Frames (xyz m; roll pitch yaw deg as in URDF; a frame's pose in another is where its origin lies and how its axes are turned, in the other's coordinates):
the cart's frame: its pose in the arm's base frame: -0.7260 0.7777 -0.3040 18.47 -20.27 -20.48
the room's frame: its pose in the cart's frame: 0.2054 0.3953 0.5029 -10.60 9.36 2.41
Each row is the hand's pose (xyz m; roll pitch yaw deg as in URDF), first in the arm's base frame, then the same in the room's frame.
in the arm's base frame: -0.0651 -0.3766 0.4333 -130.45 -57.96 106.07
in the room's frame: 0.9359 -1.1613 0.0286 -105.51 -56.35 99.51
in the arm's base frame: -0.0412 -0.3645 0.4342 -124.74 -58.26 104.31
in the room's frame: 0.9556 -1.1439 0.0234 -99.84 -56.23 97.77
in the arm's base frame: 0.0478 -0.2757 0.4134 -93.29 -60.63 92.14
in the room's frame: 1.0125 -1.0391 -0.0216 -69.07 -55.80 85.94
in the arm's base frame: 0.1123 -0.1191 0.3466 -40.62 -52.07 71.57
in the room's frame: 1.0194 -0.8796 -0.1091 -24.39 -43.90 73.94
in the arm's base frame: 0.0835 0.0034 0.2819 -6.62 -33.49 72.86
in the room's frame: 0.9474 -0.7750 -0.1715 6.52 -26.15 80.78
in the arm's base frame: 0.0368 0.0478 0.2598 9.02 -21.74 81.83
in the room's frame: 0.8873 -0.7456 -0.1845 22.25 -16.51 91.97
